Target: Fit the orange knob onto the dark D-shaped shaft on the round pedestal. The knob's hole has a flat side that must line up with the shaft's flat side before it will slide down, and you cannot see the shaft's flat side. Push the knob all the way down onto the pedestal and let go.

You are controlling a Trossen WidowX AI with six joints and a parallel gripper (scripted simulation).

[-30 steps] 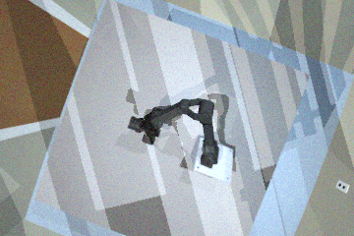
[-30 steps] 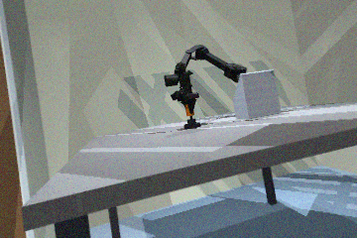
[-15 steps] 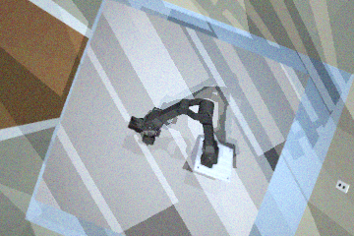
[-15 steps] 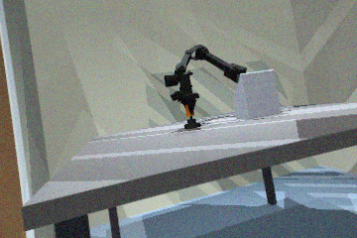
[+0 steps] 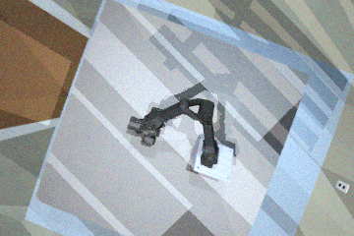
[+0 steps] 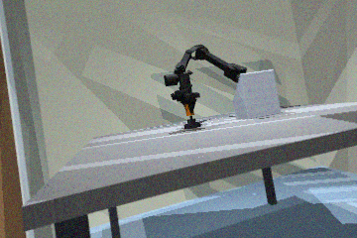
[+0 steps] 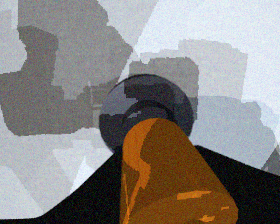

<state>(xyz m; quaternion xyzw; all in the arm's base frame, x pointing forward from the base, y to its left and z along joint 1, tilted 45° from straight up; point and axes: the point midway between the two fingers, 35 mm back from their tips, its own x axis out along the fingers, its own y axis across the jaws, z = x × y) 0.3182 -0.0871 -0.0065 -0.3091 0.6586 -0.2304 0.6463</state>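
My gripper tip is now 20 mm below the orange knob. Round my gripper tip: dark round pedestal: 40 mm below.
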